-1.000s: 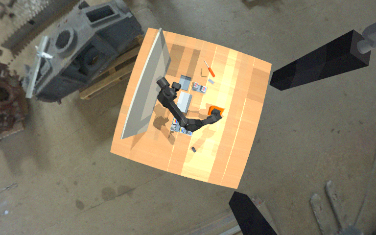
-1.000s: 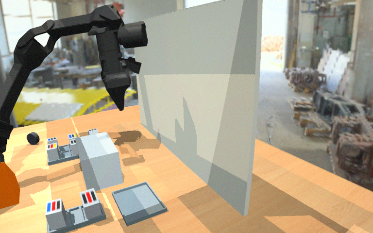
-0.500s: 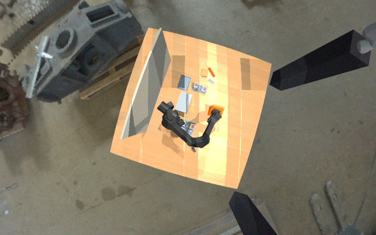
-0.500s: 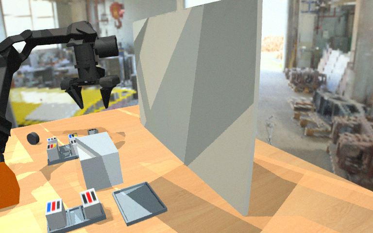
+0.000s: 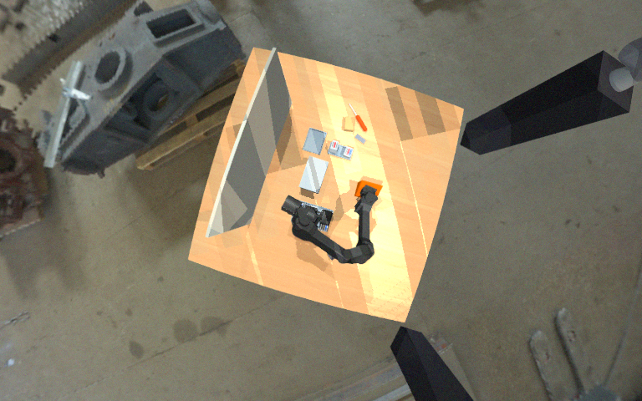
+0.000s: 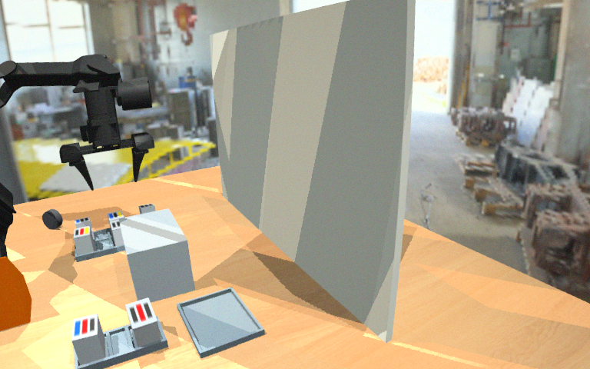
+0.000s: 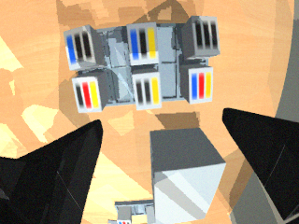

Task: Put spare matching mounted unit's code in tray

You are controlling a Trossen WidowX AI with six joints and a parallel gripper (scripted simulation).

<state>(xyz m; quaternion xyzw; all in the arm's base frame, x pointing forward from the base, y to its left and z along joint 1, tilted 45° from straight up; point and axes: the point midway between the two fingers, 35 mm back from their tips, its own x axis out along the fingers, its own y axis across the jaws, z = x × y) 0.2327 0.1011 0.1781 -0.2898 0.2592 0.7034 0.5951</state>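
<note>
My gripper tip is now 130 mm above the rack, 30 mm to the right of it and 10 mm past it. Also, from my gripper tip: mounted unit (160 mm to the right, 90 mm below, 50 mm ahead); wall panel (310 mm ahead, 160 mm to the right, 90 mm above); black puck (180 mm to the left, 180 mm behind, 110 mm below).
</note>
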